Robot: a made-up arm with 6 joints. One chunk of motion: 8 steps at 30 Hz.
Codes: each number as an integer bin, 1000 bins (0 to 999) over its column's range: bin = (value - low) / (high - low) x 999, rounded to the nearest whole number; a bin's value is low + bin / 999 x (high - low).
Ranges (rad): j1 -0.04..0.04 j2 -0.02..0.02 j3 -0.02..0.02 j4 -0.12..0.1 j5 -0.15..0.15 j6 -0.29..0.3
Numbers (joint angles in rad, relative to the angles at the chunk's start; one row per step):
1: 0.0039 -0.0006 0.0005 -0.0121 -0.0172 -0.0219
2: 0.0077 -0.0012 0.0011 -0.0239 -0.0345 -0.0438
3: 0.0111 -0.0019 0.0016 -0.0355 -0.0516 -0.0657
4: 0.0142 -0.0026 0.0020 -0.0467 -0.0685 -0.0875
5: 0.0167 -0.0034 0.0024 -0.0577 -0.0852 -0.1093
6: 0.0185 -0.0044 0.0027 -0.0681 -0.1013 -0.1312
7: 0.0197 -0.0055 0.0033 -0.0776 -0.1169 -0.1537
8: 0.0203 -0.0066 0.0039 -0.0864 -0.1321 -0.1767
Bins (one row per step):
1: 548 485 512 490 442 454
2: 596 470 527 436 385 417
3: 638 452 539 384 328 380
4: 677 435 549 333 271 343
5: 708 415 559 283 216 306
6: 731 390 567 236 162 269
7: 746 362 582 193 110 231
8: 753 335 597 153 60 192

